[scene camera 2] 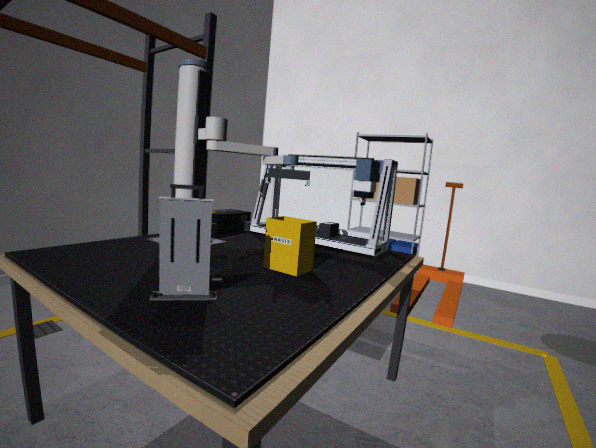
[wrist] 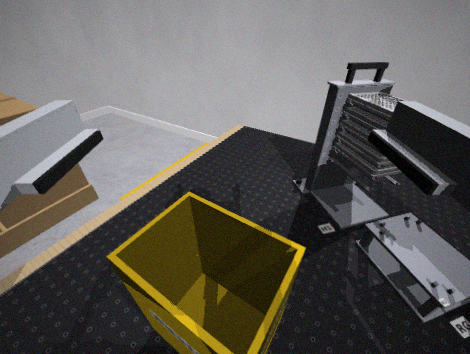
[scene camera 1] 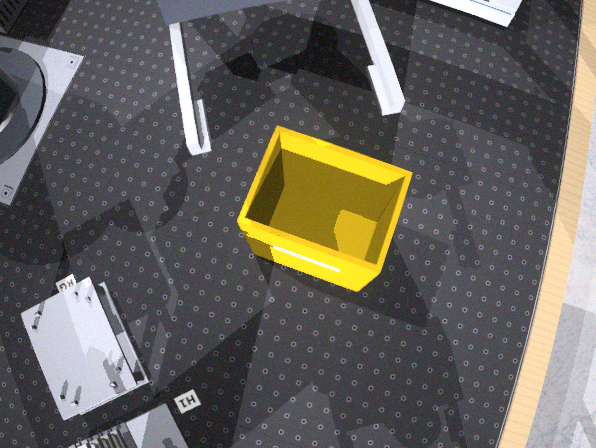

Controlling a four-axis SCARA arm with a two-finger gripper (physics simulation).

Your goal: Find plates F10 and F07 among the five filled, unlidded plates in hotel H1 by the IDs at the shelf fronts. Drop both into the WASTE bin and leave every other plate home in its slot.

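Places are measured from the arm's base along level axes (x ahead, y left, z up), in centimetres.
Pixels of known places: gripper, between the fingertips: [scene camera 2: 287, 182] [wrist: 235, 119] [scene camera 1: 297, 126].
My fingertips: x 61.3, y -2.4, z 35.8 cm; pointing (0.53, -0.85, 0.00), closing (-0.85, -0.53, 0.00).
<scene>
Behind a point stands the place of what it marks.
Hotel H1 [wrist: 322, 137] {x 62.3, y -42.7, z 17.8 cm} [scene camera 2: 185, 240] {x 59.0, y -49.2, z 17.9 cm} stands on the table. In the wrist view several plates [wrist: 361, 137] {x 54.6, y -39.3, z 21.3 cm} are stacked in it at the right; their IDs are not readable. The hotel's back faces scene camera 2 and hides the plates. In scene camera 1 part of the hotel [scene camera 1: 157, 425] {x 51.9, y -36.6, z 2.1 cm} shows at the bottom left edge. The yellow WASTE bin [scene camera 1: 360, 276] {x 71.2, y -8.6, z 14.8 cm} [scene camera 2: 306, 250] {x 72.6, y -3.1, z 10.5 cm} [wrist: 160, 255] {x 72.0, y -1.7, z 15.8 cm} stands upright; no plate shows inside its visible part. My gripper [scene camera 1: 296, 129] {x 61.3, y -2.4, z 35.8 cm} [scene camera 2: 288, 182] {x 61.3, y -2.4, z 35.8 cm} [wrist: 235, 119] {x 61.3, y -2.4, z 35.8 cm} is open and empty, above table level, on the bin's side away from the hotel.
A low stand marked RG [scene camera 1: 55, 350] {x 35.6, y -31.5, z 7.3 cm} [wrist: 425, 260] {x 38.4, y -27.7, z 7.3 cm} is beside the hotel, next to the H1 label [scene camera 1: 187, 401] {x 54.7, y -31.8, z 1.3 cm} [wrist: 326, 228] {x 54.7, y -31.8, z 1.3 cm}. A white gantry frame [scene camera 2: 387, 205] {x 84.7, y 59.9, z 27.3 cm} stands behind the bin in scene camera 2. The arm's column [scene camera 2: 186, 125] {x 3.9, y -6.4, z 58.4 cm} rises behind the hotel there.
</scene>
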